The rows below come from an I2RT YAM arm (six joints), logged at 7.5 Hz.
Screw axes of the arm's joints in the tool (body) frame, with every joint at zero. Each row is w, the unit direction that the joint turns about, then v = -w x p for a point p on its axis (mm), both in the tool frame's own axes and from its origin. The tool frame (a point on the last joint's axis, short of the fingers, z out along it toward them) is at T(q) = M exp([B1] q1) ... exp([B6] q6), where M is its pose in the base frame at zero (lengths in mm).
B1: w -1 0 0 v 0.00 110.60 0.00
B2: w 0 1 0 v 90.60 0.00 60.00
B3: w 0 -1 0 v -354.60 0.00 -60.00
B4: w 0 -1 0 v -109.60 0.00 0.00
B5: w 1 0 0 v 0.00 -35.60 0.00
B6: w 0 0 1 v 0.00 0.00 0.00
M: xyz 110.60 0.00 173.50 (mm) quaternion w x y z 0.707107 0 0.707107 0
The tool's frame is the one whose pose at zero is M.
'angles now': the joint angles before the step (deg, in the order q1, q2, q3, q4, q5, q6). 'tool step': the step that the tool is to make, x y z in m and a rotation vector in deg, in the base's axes. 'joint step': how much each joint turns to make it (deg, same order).
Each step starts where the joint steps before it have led.
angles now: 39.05, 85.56, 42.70, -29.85, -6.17, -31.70
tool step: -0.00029, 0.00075, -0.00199, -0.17, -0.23, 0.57
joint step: 0.19, 0.30, -0.24, 0.57, 0.15, -0.44
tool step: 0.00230, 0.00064, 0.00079, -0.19, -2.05, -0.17
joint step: -0.02, -0.11, -0.09, 1.43, 1.42, -0.30
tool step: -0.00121, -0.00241, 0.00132, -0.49, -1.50, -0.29
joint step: -0.06, -1.02, -0.70, 0.51, 1.33, -0.22
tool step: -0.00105, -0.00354, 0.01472, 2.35, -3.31, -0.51
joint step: -0.44, -3.85, -0.24, 0.44, 0.26, -0.03
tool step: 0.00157, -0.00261, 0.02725, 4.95, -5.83, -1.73
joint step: -0.66, -5.33, 0.94, 1.43, 0.27, 1.07
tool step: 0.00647, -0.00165, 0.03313, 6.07, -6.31, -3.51
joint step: -1.11, -4.02, 2.73, 2.05, 0.61, 2.52
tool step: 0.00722, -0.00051, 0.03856, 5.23, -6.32, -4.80
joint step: -0.70, -2.49, 4.75, 1.00, 2.55, 3.23
